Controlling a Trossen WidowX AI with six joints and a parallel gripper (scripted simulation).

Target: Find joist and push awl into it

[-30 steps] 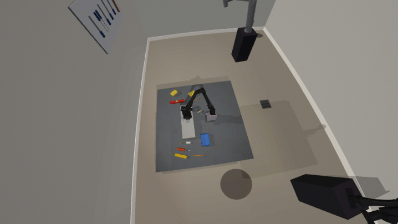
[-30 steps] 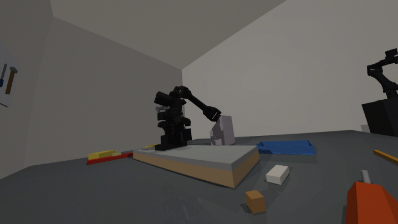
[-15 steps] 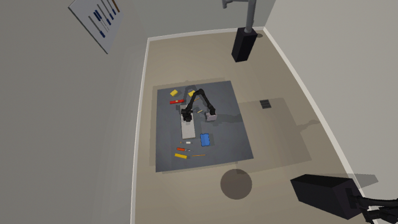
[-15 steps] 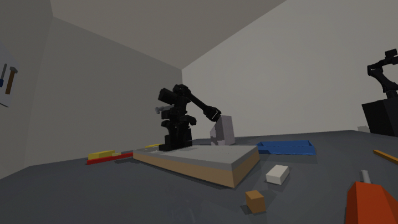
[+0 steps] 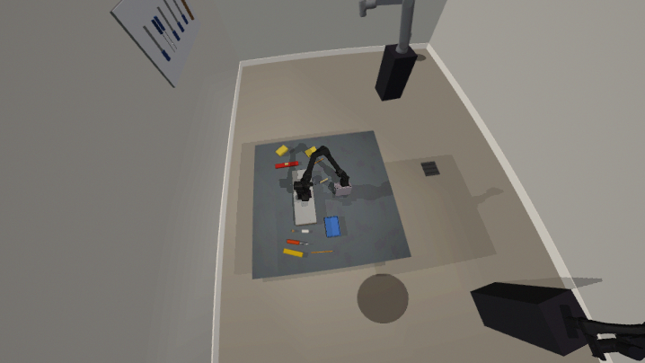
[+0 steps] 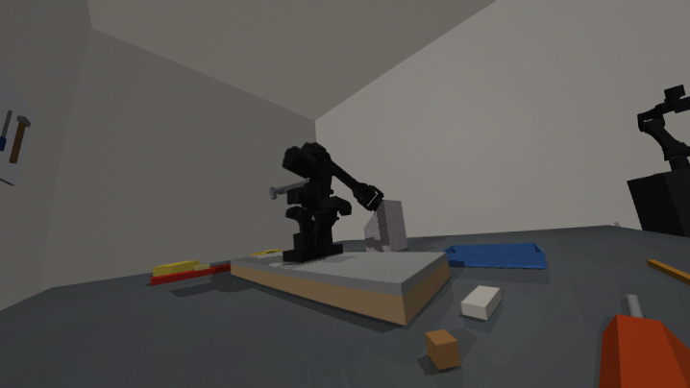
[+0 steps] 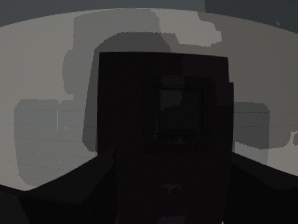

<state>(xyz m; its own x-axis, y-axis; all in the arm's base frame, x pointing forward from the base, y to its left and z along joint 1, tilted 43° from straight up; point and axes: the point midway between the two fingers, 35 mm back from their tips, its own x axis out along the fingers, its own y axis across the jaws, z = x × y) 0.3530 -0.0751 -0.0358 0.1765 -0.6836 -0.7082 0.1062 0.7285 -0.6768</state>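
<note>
The white block is 5 cm ahead of my gripper tip, 31 cm to the left of it and 6 cm below it. Round my gripper tip: awl (18 cm behind, 10 cm to the right, 6 cm below); square light (2 cm ahead, 3 cm above); black stud finder (1 cm ahead, 2 cm above).
</note>
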